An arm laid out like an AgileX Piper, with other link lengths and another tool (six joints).
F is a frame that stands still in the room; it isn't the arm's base.
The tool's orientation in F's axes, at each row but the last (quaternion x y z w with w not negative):
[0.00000 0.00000 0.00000 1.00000]
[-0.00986 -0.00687 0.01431 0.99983]
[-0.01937 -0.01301 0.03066 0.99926]
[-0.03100 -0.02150 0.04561 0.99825]
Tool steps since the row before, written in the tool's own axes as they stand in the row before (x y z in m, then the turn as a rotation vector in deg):
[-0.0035 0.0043 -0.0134 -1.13 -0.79 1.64]
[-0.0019 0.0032 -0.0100 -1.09 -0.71 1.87]
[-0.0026 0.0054 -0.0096 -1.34 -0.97 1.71]
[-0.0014 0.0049 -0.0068 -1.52 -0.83 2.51]
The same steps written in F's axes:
[-0.0035 0.0043 -0.0134 -1.13 -0.79 1.64]
[-0.0018 0.0029 -0.0101 -1.10 -0.70 1.87]
[-0.0027 0.0049 -0.0099 -1.32 -0.99 1.71]
[-0.0015 0.0043 -0.0071 -1.55 -0.81 2.49]

